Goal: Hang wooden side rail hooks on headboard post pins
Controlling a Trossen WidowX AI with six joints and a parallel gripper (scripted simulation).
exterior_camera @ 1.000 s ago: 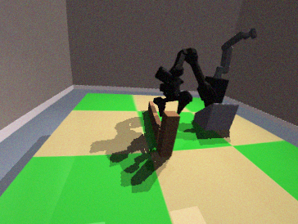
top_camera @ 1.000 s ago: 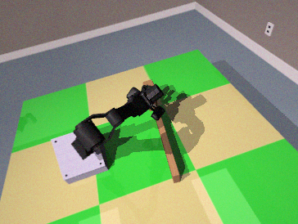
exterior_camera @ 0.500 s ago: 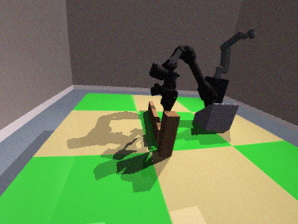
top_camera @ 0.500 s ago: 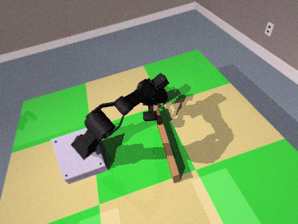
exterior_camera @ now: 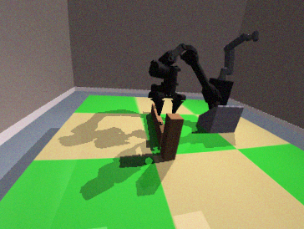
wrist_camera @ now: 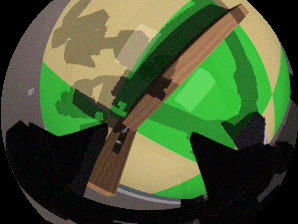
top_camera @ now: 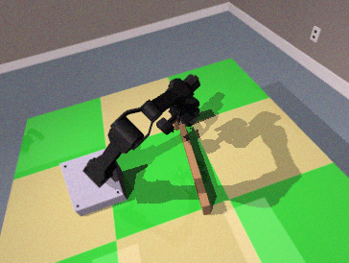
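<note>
The headboard post is 2 cm ahead of my gripper tip, 12 cm to the left of it and 4 cm below it.
</note>
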